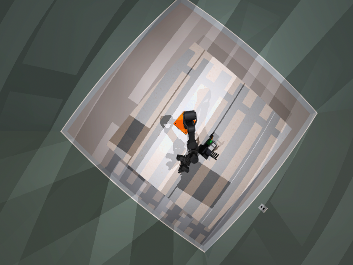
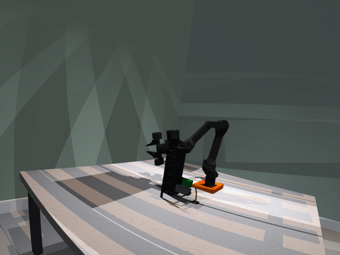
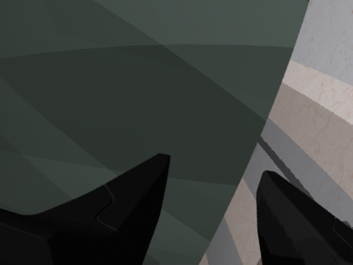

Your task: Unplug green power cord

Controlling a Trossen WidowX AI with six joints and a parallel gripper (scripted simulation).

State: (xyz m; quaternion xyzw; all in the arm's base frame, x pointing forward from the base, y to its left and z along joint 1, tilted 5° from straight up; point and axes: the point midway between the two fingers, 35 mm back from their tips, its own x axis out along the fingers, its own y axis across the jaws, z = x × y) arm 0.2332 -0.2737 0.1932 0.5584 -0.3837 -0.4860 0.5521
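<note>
Right now the green plug is 330 mm to the left of my gripper tip, 90 mm below it and 10 mm ahead of it.
</note>
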